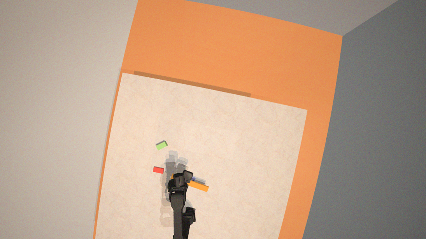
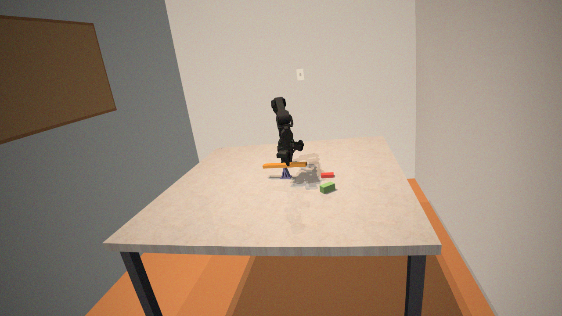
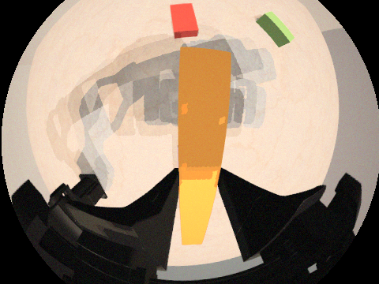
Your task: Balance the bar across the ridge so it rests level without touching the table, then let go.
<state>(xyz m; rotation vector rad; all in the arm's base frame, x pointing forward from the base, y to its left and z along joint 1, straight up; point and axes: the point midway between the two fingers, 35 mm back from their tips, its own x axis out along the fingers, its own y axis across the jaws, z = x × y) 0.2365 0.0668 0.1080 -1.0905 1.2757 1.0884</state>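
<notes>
Right now the long orange bar is 3 cm to the right of my gripper tip. Round my gripper tip: green block: 20 cm to the left, 18 cm ahead, 6 cm below; then red block: 20 cm to the left, 7 cm below, 1 cm ahead.
</notes>
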